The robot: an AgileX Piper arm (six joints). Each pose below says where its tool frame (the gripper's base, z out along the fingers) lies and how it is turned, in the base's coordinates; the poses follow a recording.
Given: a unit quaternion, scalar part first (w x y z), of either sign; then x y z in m.
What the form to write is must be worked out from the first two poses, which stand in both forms.
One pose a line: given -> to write
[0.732 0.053 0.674 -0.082 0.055 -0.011 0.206] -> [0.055 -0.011 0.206 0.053 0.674 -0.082 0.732]
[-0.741 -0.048 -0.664 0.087 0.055 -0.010 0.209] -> [0.055 -0.010 0.209 0.048 0.664 -0.087 0.741]
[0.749 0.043 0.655 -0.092 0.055 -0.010 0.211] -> [0.055 -0.010 0.211 0.043 0.655 -0.092 0.749]
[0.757 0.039 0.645 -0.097 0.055 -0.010 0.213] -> [0.055 -0.010 0.213 0.039 0.645 -0.097 0.757]
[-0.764 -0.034 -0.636 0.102 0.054 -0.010 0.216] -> [0.054 -0.010 0.216 0.034 0.636 -0.102 0.764]
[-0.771 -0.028 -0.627 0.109 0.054 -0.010 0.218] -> [0.054 -0.010 0.218 0.028 0.627 -0.109 0.771]
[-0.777 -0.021 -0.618 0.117 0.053 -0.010 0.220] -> [0.053 -0.010 0.220 0.021 0.618 -0.117 0.777]
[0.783 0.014 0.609 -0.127 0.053 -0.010 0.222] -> [0.053 -0.010 0.222 0.014 0.609 -0.127 0.783]
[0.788 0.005 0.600 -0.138 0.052 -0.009 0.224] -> [0.052 -0.009 0.224 0.005 0.600 -0.138 0.788]
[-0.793 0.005 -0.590 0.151 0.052 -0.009 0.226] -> [0.052 -0.009 0.226 -0.005 0.590 -0.151 0.793]
